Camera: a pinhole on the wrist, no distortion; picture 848 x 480 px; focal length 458.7 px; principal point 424.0 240.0 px. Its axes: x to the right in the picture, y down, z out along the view. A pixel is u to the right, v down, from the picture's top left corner.
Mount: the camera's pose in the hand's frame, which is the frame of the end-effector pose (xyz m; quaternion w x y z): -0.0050 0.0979 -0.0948 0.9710 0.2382 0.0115 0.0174
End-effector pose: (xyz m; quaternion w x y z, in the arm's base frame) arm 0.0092 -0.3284 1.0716 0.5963 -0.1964 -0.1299 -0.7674
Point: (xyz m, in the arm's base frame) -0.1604 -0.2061 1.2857
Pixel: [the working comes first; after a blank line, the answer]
In the camera's frame: 0.0167 -0.1220 0.4176

442.3 105.9
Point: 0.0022 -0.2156 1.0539
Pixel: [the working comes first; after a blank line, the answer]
In the camera's frame: -0.1060 -0.0561 0.1709

139.4 89.4
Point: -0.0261 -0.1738 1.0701
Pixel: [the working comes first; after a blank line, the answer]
In the camera's frame: -0.1306 -0.0765 0.2131

142.9 75.4
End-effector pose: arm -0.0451 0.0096 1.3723 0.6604 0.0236 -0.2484 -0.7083
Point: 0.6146 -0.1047 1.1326
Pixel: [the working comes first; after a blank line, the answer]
In the camera's frame: -0.0189 0.1928 -0.5413

behind the camera
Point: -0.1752 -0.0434 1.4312
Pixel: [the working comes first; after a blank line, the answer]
In the camera's frame: 0.0788 -0.0939 0.2493

569.0 67.3
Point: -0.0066 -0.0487 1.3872
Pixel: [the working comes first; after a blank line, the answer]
In the camera's frame: 0.0564 -0.0168 0.0946

697.6 158.5
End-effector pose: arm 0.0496 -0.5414 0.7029 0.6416 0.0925 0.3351 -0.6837
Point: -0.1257 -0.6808 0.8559
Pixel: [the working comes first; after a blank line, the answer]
In the camera's frame: 0.0455 -0.1761 0.3613

481.7 16.4
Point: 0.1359 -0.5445 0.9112
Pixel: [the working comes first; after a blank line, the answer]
In the camera's frame: -0.1294 0.0557 0.2856

216.1 329.5
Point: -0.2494 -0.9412 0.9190
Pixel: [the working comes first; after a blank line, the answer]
In the camera's frame: 0.2341 -0.2403 0.5790

609.5 49.6
